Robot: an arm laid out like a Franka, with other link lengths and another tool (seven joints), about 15 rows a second.
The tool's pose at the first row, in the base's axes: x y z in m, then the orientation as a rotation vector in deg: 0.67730 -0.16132 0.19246 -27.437 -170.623 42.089
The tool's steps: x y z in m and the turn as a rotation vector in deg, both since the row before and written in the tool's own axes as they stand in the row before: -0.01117 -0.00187 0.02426 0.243 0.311 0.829; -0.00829 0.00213 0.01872 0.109 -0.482 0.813; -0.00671 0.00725 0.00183 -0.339 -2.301 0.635; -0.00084 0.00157 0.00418 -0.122 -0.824 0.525; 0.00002 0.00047 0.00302 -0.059 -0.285 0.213; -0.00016 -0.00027 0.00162 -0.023 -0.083 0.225; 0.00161 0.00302 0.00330 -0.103 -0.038 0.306; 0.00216 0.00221 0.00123 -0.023 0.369 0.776; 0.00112 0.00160 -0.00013 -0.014 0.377 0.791
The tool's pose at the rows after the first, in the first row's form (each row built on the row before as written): 0.68476 -0.17717 0.17221 -28.756 -170.191 42.367; 0.69109 -0.18646 0.15497 -29.885 -170.549 42.822; 0.69950 -0.18348 0.15035 30.114 171.334 -43.126; 0.70052 -0.18438 0.14601 30.430 170.349 -42.932; 0.70050 -0.18539 0.14313 30.582 169.996 -42.837; 0.70048 -0.18642 0.14184 30.861 169.814 -42.787; 0.69984 -0.18495 0.13736 31.275 169.650 -42.606; 0.69852 -0.18300 0.13501 32.588 169.604 -42.483; 0.69806 -0.18125 0.13427 33.928 169.546 -42.370
